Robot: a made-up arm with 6 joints. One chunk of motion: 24 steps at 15 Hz.
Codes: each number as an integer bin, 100 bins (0 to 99) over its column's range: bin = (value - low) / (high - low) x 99, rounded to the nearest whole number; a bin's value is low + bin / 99 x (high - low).
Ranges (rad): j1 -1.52..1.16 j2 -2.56..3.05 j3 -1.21..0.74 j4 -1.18..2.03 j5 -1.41..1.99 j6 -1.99..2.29
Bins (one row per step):
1: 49 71 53 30 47 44
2: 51 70 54 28 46 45
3: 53 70 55 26 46 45
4: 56 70 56 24 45 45
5: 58 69 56 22 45 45
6: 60 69 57 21 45 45
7: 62 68 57 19 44 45
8: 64 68 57 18 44 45
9: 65 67 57 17 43 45
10: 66 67 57 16 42 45
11: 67 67 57 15 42 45
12: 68 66 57 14 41 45
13: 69 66 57 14 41 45
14: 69 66 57 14 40 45
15: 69 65 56 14 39 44
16: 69 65 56 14 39 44
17: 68 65 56 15 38 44
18: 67 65 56 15 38 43
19: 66 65 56 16 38 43
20: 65 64 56 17 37 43
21: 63 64 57 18 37 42
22: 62 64 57 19 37 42
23: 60 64 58 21 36 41
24: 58 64 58 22 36 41
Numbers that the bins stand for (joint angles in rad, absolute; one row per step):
1: -0.1935 1.4633 -0.1661 -0.2073 0.2041 -0.0878
2: -0.1394 1.4067 -0.1464 -0.2721 0.1698 -0.0445
3: -0.0853 1.4067 -0.1267 -0.3370 0.1698 -0.0445
4: -0.0040 1.4067 -0.1070 -0.4018 0.1355 -0.0445
5: 0.0501 1.3500 -0.1070 -0.4667 0.1355 -0.0445
6: 0.1042 1.3500 -0.0873 -0.4991 0.1355 -0.0445
7: 0.1584 1.2933 -0.0873 -0.5639 0.1011 -0.0445
8: 0.2125 1.2933 -0.0873 -0.5964 0.1011 -0.0445
9: 0.2396 1.2367 -0.0873 -0.6288 0.0668 -0.0445
10: 0.2667 1.2367 -0.0873 -0.6612 0.0324 -0.0445
11: 0.2937 1.2367 -0.0873 -0.6936 0.0324 -0.0445
12: 0.3208 1.1800 -0.0873 -0.7261 -0.0019 -0.0445
13: 0.3479 1.1800 -0.0873 -0.7261 -0.0019 -0.0445
14: 0.3479 1.1800 -0.0873 -0.7261 -0.0363 -0.0445
15: 0.3479 1.1233 -0.1070 -0.7261 -0.0706 -0.0878
16: 0.3479 1.1233 -0.1070 -0.7261 -0.0706 -0.0878
17: 0.3208 1.1233 -0.1070 -0.6936 -0.1049 -0.0878
18: 0.2937 1.1233 -0.1070 -0.6936 -0.1049 -0.1310
19: 0.2667 1.1233 -0.1070 -0.6612 -0.1049 -0.1310
20: 0.2396 1.0667 -0.1070 -0.6288 -0.1393 -0.1310
21: 0.1855 1.0667 -0.0873 -0.5964 -0.1393 -0.1742
22: 0.1584 1.0667 -0.0873 -0.5639 -0.1393 -0.1742
23: 0.1042 1.0667 -0.0676 -0.4991 -0.1736 -0.2175
24: 0.0501 1.0667 -0.0676 -0.4667 -0.1736 -0.2175

